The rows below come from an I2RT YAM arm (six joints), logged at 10 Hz.
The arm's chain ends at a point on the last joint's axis. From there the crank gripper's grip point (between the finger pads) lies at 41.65 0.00 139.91 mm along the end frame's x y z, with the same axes.
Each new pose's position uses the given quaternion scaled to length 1; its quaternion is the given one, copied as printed.
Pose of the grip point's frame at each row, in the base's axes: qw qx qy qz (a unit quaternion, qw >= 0); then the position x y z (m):
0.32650 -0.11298 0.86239 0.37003 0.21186 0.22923 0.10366
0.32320 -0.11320 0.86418 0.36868 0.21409 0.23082 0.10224
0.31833 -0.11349 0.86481 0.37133 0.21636 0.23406 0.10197
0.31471 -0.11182 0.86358 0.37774 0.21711 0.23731 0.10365
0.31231 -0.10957 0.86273 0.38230 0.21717 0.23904 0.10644
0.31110 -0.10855 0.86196 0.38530 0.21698 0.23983 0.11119
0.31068 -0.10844 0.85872 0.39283 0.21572 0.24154 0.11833
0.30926 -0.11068 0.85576 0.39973 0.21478 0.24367 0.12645
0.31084 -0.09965 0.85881 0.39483 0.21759 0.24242 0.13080
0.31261 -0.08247 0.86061 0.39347 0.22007 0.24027 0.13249
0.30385 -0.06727 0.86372 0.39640 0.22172 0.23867 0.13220
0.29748 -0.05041 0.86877 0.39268 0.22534 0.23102 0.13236
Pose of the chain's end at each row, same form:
0.32650 -0.11298 0.86239 0.37003 0.17648 0.12767 0.20236
0.32320 -0.11320 0.86418 0.36868 0.17950 0.12965 0.20163
0.31833 -0.11349 0.86481 0.37133 0.18325 0.13242 0.20138
0.31471 -0.11182 0.86358 0.37774 0.18524 0.13432 0.20208
0.31231 -0.10957 0.86273 0.38230 0.18602 0.13510 0.20409
0.31110 -0.10855 0.86196 0.38530 0.18625 0.13526 0.20830
0.31068 -0.10844 0.85872 0.39283 0.18562 0.13531 0.21382
0.30926 -0.11068 0.85576 0.39973 0.18577 0.13597 0.22062
0.31084 -0.09965 0.85881 0.39483 0.18667 0.13578 0.22557
0.31261 -0.08247 0.86061 0.39347 0.18681 0.13397 0.22685
0.30385 -0.06727 0.86372 0.39640 0.18933 0.13195 0.22639
0.29748 -0.05041 0.86877 0.39268 0.19263 0.12528 0.22754

